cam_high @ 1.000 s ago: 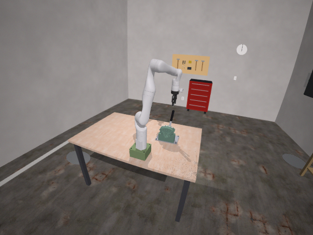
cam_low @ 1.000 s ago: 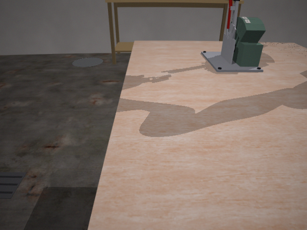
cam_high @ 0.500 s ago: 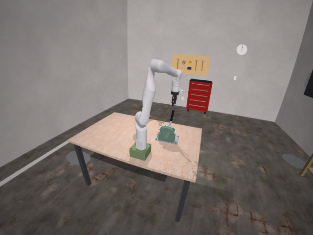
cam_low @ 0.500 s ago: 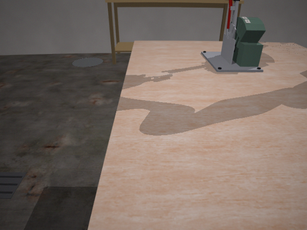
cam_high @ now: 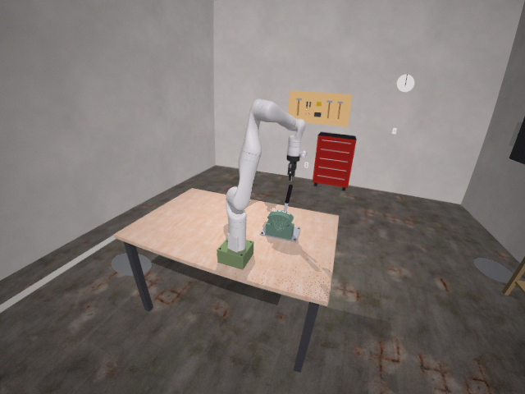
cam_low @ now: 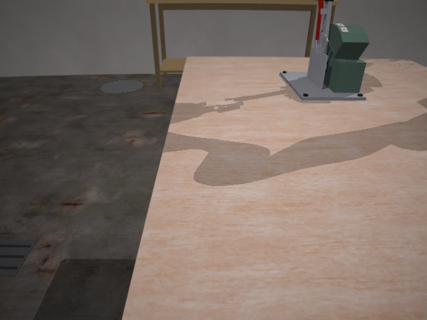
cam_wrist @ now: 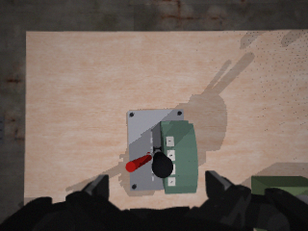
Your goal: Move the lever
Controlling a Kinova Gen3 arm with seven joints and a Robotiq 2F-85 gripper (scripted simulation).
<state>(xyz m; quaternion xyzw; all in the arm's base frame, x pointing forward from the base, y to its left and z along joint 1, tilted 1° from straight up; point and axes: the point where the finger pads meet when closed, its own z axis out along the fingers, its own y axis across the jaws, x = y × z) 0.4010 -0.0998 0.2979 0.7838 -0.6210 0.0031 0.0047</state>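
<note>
Now: the red bar 190 mm below my hand, 20 mm to the left of it and 10 mm ahead of it.
</note>
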